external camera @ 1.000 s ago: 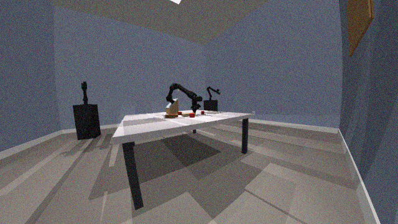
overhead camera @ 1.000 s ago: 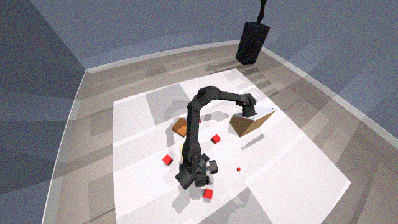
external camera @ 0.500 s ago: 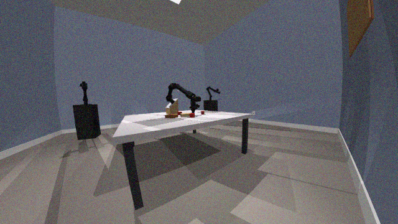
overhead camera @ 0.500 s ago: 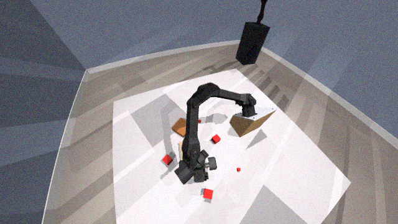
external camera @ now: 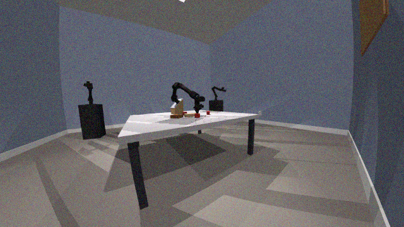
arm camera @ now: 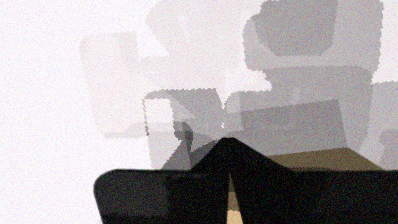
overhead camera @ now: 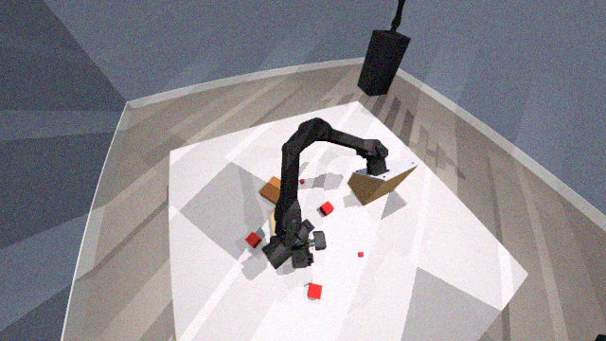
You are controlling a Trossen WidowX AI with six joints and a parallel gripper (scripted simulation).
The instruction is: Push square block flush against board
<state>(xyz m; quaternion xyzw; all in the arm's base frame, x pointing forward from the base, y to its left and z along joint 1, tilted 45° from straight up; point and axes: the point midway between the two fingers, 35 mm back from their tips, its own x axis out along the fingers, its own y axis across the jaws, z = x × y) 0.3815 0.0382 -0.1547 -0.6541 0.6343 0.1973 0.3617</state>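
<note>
Right now my gripper tip is 20 mm short of the tan board, 90 mm to the left of it and 10 mm below it. From my gripper tip the other things lie so: square block (20 mm ahead, 260 mm to the right, 10 mm above).
</note>
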